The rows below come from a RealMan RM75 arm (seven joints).
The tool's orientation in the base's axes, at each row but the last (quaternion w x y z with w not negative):
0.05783, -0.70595, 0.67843, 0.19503
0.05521, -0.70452, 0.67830, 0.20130
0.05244, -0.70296, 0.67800, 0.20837
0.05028, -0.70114, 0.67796, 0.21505
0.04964, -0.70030, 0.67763, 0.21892
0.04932, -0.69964, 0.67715, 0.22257
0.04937, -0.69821, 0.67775, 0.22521
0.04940, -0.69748, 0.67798, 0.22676
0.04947, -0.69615, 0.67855, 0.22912
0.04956, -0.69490, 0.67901, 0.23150
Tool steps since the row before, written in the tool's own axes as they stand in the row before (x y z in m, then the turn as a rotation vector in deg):
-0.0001, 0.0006, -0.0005, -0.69, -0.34, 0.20
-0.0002, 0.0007, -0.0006, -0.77, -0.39, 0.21
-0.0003, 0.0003, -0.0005, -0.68, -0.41, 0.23
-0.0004, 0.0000, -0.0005, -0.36, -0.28, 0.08
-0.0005, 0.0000, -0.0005, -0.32, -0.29, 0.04
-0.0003, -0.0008, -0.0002, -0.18, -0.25, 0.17
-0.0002, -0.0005, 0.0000, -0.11, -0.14, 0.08
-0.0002, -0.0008, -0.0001, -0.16, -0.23, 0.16
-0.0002, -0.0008, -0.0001, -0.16, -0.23, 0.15
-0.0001, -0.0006, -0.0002, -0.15, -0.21, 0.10
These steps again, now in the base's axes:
-0.0005, -0.0001, 0.0006, 0.29, 0.74, 0.00
-0.0006, -0.0001, 0.0008, 0.34, 0.82, 0.01
-0.0002, 0.0001, 0.0006, 0.35, 0.75, -0.05
0.0001, 0.0002, 0.0006, 0.26, 0.38, 0.00
0.0001, 0.0003, 0.0006, 0.28, 0.33, 0.02
0.0008, 0.0003, 0.0001, 0.20, 0.25, -0.14
0.0005, 0.0002, 0.0000, 0.12, 0.14, -0.06
0.0008, 0.0002, 0.0000, 0.19, 0.23, -0.14
0.0008, 0.0002, 0.0000, 0.19, 0.22, -0.13
0.0006, 0.0001, 0.0001, 0.18, 0.19, -0.08

